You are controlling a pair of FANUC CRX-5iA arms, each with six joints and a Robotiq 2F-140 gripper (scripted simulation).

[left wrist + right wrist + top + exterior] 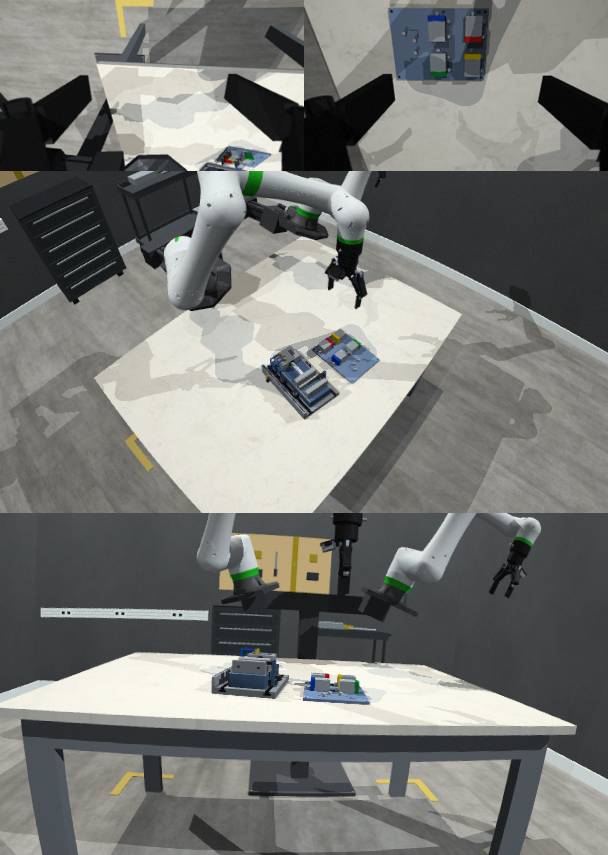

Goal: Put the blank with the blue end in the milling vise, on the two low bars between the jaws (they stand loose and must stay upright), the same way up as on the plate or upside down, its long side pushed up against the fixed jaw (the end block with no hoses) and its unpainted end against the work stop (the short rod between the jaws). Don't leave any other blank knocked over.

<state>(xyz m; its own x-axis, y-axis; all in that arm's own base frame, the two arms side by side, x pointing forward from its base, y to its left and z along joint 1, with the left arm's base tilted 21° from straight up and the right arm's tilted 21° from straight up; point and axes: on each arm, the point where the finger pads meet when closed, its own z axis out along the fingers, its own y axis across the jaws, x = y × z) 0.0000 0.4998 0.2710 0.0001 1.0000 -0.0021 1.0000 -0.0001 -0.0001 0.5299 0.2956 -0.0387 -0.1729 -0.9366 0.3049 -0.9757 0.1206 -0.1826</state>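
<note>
Right now my right hand is 6 cm short of the blue-ended blank, 6 cm to the left of it and 29 cm above it. The rest, counted from my right hand: green-ended blank: 6 cm ahead, 3 cm to the left, 29 cm below; yellow-ended blank: 3 cm behind, 4 cm to the left, 29 cm below; red-ended blank: 3 cm behind, 5 cm to the right, 29 cm below.
</note>
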